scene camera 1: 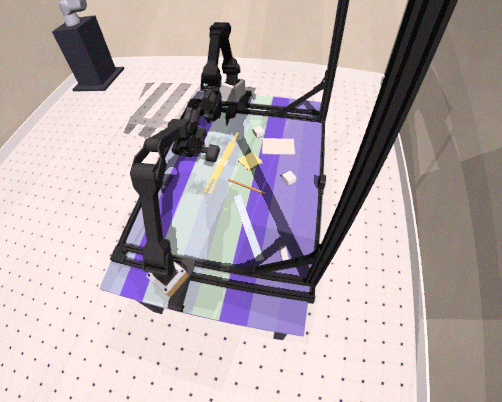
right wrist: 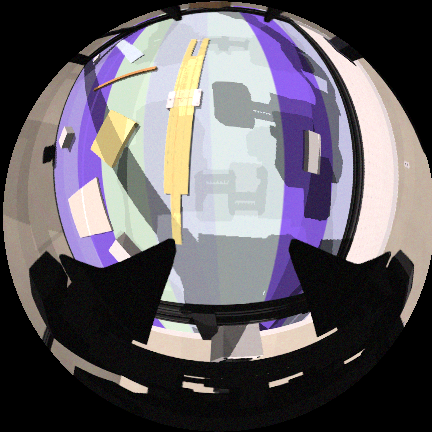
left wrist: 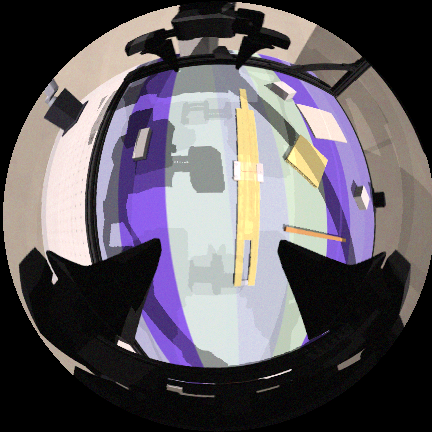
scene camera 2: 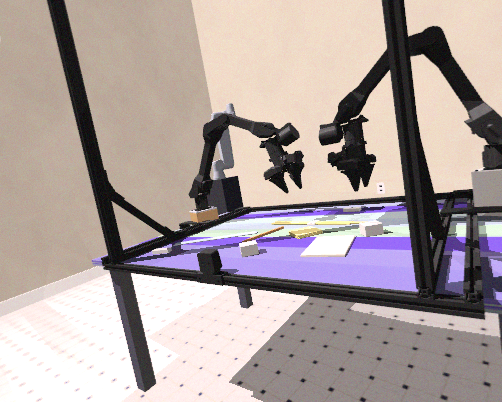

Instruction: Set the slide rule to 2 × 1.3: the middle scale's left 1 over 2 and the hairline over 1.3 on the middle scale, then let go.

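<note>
The yellow slide rule point(scene camera 1: 222, 162) point(left wrist: 247, 210) point(right wrist: 177, 150) lies flat on the striped table. Its middle slide point(left wrist: 243, 98) point(right wrist: 176, 220) sticks out at the top end in the left wrist view, leaving a gap between the rails at the other end. The clear cursor point(left wrist: 248, 171) point(right wrist: 183, 99) sits across the rule; its scale numbers are too small to read. My left gripper point(scene camera 2: 294, 189) point(left wrist: 220, 246) is open and empty, above the table. My right gripper point(scene camera 2: 360, 188) point(right wrist: 234, 245) is open and empty, also above the table and apart from the rule.
A yellow block point(scene camera 1: 250, 161) point(left wrist: 307, 161), an orange stick point(scene camera 1: 246, 186) point(left wrist: 315, 233), a cream card point(scene camera 1: 278, 146) point(scene camera 2: 330, 246) and white blocks point(scene camera 1: 288, 177) point(scene camera 1: 258, 131) lie beside the rule. A long white strip point(scene camera 1: 248, 227) lies lower down. Black frame bars edge the table.
</note>
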